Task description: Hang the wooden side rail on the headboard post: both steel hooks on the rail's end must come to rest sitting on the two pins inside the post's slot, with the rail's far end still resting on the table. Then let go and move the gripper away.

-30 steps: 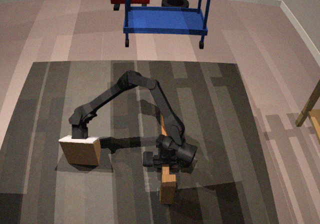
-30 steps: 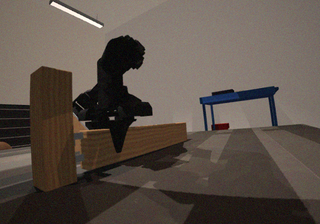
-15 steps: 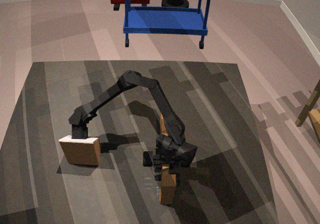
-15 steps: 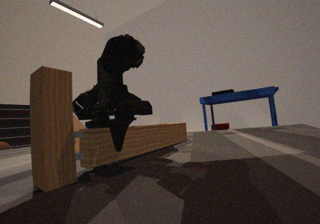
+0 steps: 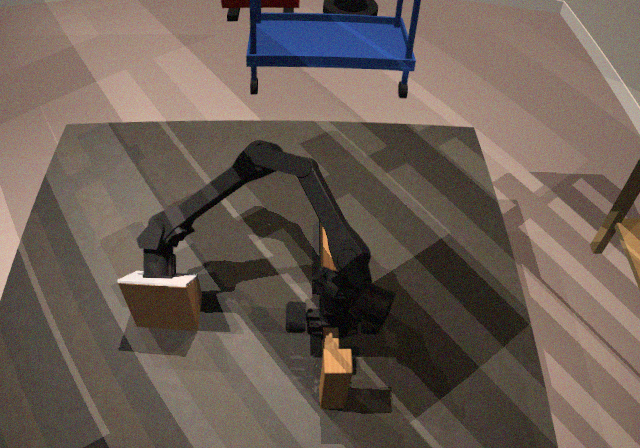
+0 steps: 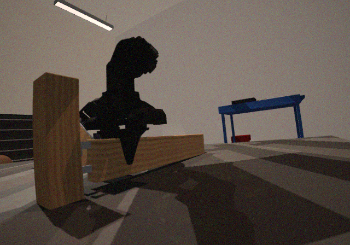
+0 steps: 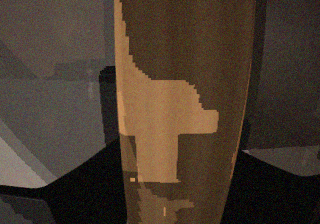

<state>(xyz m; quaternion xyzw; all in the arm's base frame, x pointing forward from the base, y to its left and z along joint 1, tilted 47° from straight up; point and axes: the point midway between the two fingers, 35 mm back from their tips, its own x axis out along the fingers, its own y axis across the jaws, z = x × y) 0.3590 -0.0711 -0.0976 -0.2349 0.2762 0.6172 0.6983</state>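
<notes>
Now: gripper tip 1 cm past the headboard post, 13 cm to the left of it and 6 cm below it.
</notes>
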